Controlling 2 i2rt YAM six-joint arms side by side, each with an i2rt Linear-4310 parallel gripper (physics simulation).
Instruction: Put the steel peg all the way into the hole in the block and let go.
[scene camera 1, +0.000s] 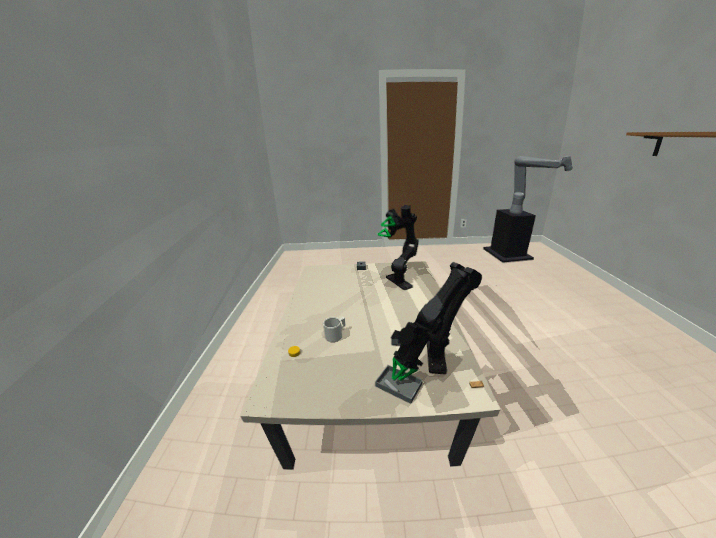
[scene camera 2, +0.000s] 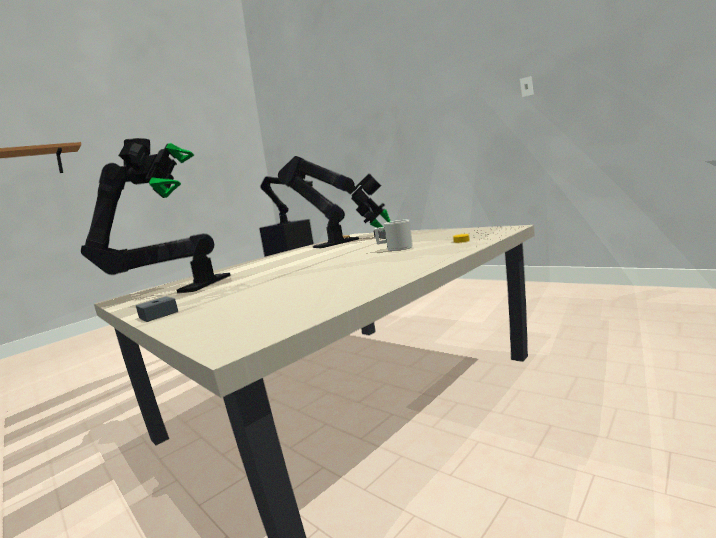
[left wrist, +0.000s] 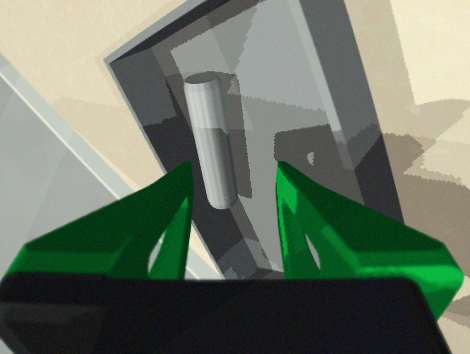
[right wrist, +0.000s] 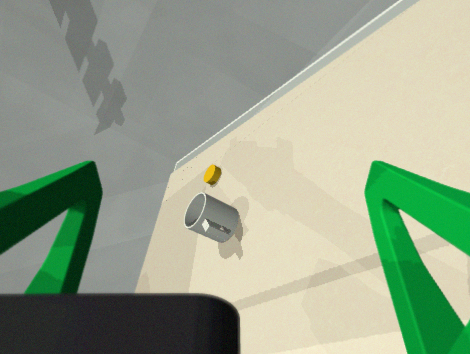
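Where they show: left gripper, between the fingertips: (scene camera 1: 396, 379) (left wrist: 234, 175); right gripper, between the fingertips: (scene camera 1: 379, 230) (scene camera 2: 186, 167) (right wrist: 233, 176); left arm's base, origin of its link: (scene camera 1: 435, 355) (scene camera 2: 336, 243); right arm's base, origin of its link: (scene camera 1: 398, 282) (scene camera 2: 205, 283).
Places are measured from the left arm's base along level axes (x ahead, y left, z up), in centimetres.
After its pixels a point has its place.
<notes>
The steel peg (scene camera 1: 392, 385) @[z 1.9, x 17.3, y 18.7 cm] (left wrist: 212, 140) @[z 1.7, x 17.8, y 17.7 cm] lies on its side in a dark grey tray (scene camera 1: 408, 387) @[z 0.3, x 11.4, y 17.7 cm] (left wrist: 341, 65) @[z 1.6, x 16.4, y 11.1 cm], near one long wall. My left gripper (scene camera 1: 399, 378) @[z 2.8, x 16.0, y 16.7 cm] (scene camera 2: 384, 223) @[z 2.8, x 16.0, y 16.7 cm] (left wrist: 234, 175) @[z 2.8, x 16.0, y 16.7 cm] is partly open and empty, above the tray. In the left wrist view the peg's near end shows between the fingertips, closer to the left one, and the fingers do not hold it. The dark block (scene camera 1: 361, 265) @[z 3.2, x 44.1, y -77.0 cm] (scene camera 2: 156, 308) @[z 2.2, x 47.9, y -80.3 cm] sits at the table's far end, with a small hole in its top. My right gripper (scene camera 1: 381, 229) @[z 33.4, x 29.7, y -63.2 cm] (scene camera 2: 186, 169) @[z 33.4, x 29.7, y -63.2 cm] (right wrist: 233, 176) @[z 33.4, x 29.7, y -63.2 cm] is wide open and empty, high above the table.
A grey mug (scene camera 1: 332, 329) @[z 7.7, x 44.9, y -3.1 cm] (scene camera 2: 398, 235) @[z 4.7, x 49.0, y -9.6 cm] (right wrist: 212, 218) @[z 6.0, x 44.8, y -10.7 cm] stands mid-table. A yellow disc (scene camera 1: 294, 351) @[z 1.9, x 60.0, y 6.8 cm] (scene camera 2: 461, 238) @[z 1.3, x 62.2, y 4.0 cm] (right wrist: 212, 174) @[z 1.9, x 59.9, y 4.0 cm] lies near it. A small orange-brown piece (scene camera 1: 476, 384) @[z 0.8, x -13.8, y 14.8 cm] lies near the table's right edge in scene camera 1.
</notes>
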